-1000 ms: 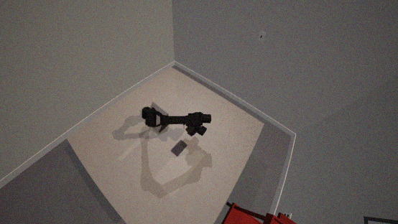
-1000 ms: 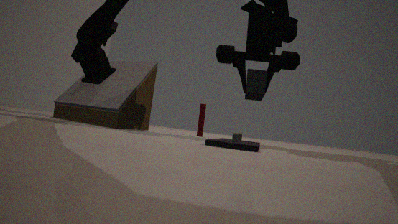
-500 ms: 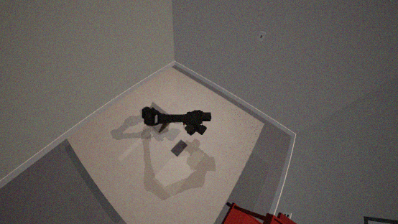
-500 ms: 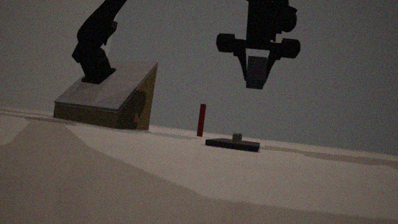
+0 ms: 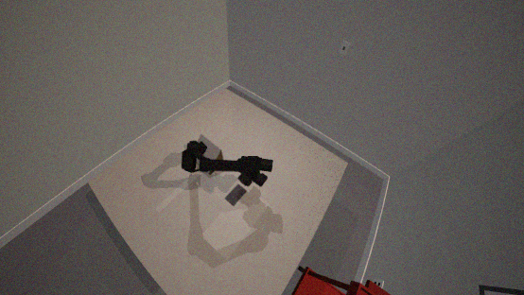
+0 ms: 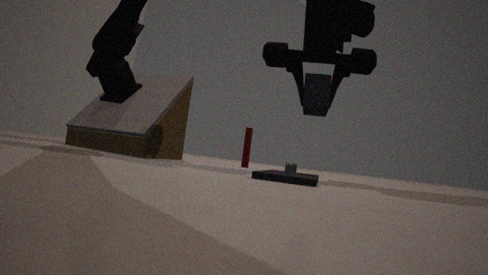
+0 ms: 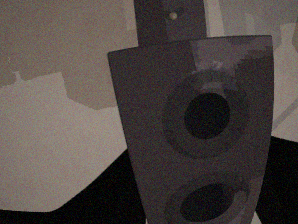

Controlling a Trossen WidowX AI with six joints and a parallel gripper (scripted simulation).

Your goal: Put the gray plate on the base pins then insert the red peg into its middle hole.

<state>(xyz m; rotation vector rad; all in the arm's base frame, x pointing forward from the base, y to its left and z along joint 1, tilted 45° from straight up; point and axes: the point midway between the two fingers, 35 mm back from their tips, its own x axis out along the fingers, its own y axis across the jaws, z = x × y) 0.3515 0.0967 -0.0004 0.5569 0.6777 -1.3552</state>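
The dark base lies 11 cm below my gripper tip, 10 cm to the right of it and 1 cm behind it. The rest, counted from my gripper tip: red peg 14 cm behind, 8 cm below, 7 cm to the left; then gray plate 3 cm above.
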